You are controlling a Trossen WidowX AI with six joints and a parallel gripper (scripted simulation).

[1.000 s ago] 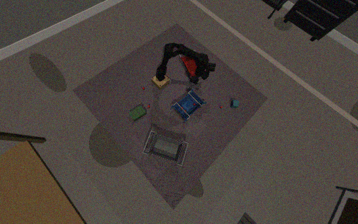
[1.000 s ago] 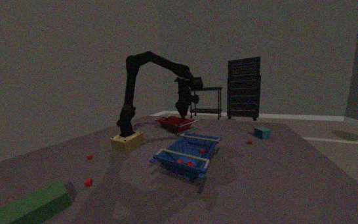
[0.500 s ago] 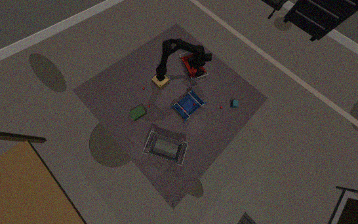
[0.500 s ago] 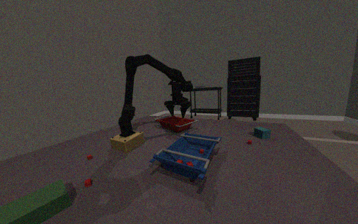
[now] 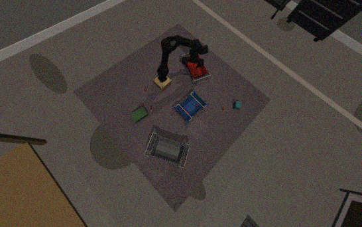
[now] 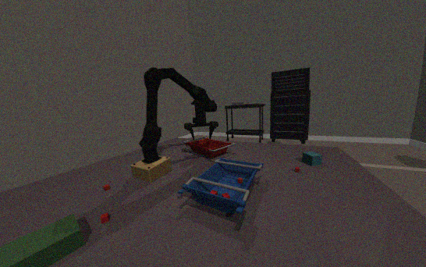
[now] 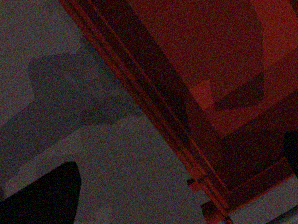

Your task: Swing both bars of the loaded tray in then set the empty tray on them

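Right now my gripper tip is 8 cm to the right of the red tray, 5 cm above it and 2 cm past it. The rest, counted from my gripper tip: teal block 53 cm ahead, 13 cm to the left, 7 cm below; then green block 63 cm to the right, 8 cm below, 7 cm ahead.
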